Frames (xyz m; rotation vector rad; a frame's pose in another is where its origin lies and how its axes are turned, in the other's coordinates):
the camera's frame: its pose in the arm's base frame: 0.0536 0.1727 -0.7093 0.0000 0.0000 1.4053
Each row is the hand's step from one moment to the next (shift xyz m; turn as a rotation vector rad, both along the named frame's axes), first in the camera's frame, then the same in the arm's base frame.
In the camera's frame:
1: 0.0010 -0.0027 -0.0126 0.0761 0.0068 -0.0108
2: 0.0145 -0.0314 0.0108 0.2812 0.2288 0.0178
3: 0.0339 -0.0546 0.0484 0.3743 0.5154 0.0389
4: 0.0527 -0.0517 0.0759 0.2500 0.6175 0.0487
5: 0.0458 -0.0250 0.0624 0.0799 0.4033 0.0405
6: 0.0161 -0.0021 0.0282 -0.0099 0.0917 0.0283
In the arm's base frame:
1: 0.0028 0.0005 -0.0126 0.0058 0.0762 -0.0108
2: 0.0334 0.0091 0.0108 -0.1793 0.3151 0.0178
3: 0.0594 0.0244 0.0484 -0.4467 0.4541 0.0389
4: 0.0597 0.0435 0.0759 -0.5679 0.3483 0.0487
5: 0.0322 0.0411 0.0624 -0.3846 0.1452 0.0405
6: 0.0047 0.0155 0.0282 -0.0921 0.0053 0.0283

